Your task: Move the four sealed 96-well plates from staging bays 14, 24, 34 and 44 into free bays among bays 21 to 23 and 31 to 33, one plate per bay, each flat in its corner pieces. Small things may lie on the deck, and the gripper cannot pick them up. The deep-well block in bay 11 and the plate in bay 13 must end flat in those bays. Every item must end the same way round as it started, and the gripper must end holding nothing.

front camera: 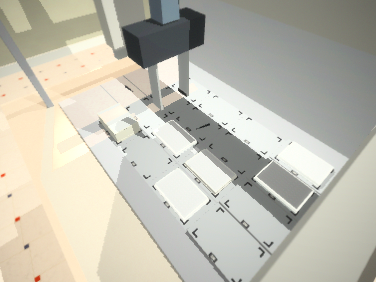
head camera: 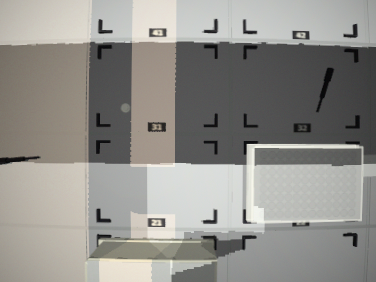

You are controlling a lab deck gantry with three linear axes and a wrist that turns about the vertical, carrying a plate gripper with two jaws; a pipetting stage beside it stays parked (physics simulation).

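Places are measured from the robot's base along level axes (x left, y back, z up), in millimetres.
Pixels of known places: gripper, between the fingertips: [front camera: 171, 99]; robot's base, origin of its link: [front camera: 100, 121].
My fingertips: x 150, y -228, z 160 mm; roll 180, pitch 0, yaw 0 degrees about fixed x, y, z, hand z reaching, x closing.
Observation:
For each thing: its top centre in the pictures, then the offset to it from my fingertips.
- sealed plate, centre of its top: [head camera: 309, 184] [front camera: 174, 135] dz -145, dx +0, dy +0 mm
- dark-topped plate, centre of its top: [front camera: 284, 183] dz -131, dx +107, dy -328 mm
- white plate, centre of its top: [front camera: 305, 161] dz -131, dx +214, dy -328 mm
- cream deep-well block, centre of its top: [front camera: 117, 117] dz -118, dx -107, dy +164 mm
- dark screwdriver-like tool, centre of its top: [head camera: 326, 89] [front camera: 202, 125] dz -152, dx +104, dy -24 mm
- dark thin tool, centre of its top: [head camera: 13, 159] [front camera: 129, 87] dz -152, dx +24, dy +325 mm
- small pale piece, centre of its top: [head camera: 369, 165] dz -159, dx +18, dy -81 mm
My gripper [front camera: 172, 102] is raised over the far left part of the deck in the front view, its jaws apart with nothing between them. One sealed plate [front camera: 174, 137] [head camera: 306, 184] lies in bay 22 and appears flat. Another plate [front camera: 209, 171] lies in bay 23. A dark-topped plate [front camera: 284, 185] is in bay 34 and a white plate [front camera: 305, 164] in bay 44. The plate [front camera: 181, 194] in bay 13 looks flat. The cream deep-well block [front camera: 118, 125] [head camera: 125, 270] sits in bay 11. Bays 21 [head camera: 156, 222] and 31 [head camera: 156, 127] hold no plate.
A dark screwdriver-like tool [front camera: 203, 126] [head camera: 325, 90] lies in bay 32. Another dark thin tool [front camera: 129, 88] [head camera: 20, 160] lies left of the numbered bays. A small pale piece [head camera: 370, 170] shows at the right of the plate in bay 22. A pale column stands at the front view's lower right.

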